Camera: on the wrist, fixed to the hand. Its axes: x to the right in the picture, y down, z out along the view.
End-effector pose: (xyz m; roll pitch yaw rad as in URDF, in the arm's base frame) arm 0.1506 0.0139 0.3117 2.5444 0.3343 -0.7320
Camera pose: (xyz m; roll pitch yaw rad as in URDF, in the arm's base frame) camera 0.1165 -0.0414 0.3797 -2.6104 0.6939 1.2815
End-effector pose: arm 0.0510 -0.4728 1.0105 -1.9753 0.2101 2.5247
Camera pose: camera 0.1045 -0.4439 0.9388 -2.9271 -0.9637 -2.3135
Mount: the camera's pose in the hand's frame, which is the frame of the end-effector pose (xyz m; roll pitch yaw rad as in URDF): -0.0114 0.0911 -0.0203 0.0123 -0.1996 -1.6743
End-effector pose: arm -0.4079 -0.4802 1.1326 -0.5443 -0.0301 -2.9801
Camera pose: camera -0.3877 -0.5452 1.0677 0.1250 -0.7357 1.5676
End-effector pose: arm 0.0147 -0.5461 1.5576 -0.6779 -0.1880 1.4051
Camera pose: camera -0.0423 -0.5341 1.4838 0.3882 -0.8234 -0.5307
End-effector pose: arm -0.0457 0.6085 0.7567 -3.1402 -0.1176 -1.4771
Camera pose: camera -0.1377 0.6136 0.7754 3.0342 0.2090 0.1730
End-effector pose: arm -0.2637 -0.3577 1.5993 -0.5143 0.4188 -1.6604
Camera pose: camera -0.1914 -0.3282 1.5468 -0.4708 -0.6906 -3.0052
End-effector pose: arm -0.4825 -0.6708 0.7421 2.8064 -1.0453 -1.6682
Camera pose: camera -0.5568 -0.6151 0.7569 2.0395 0.3495 -0.5238
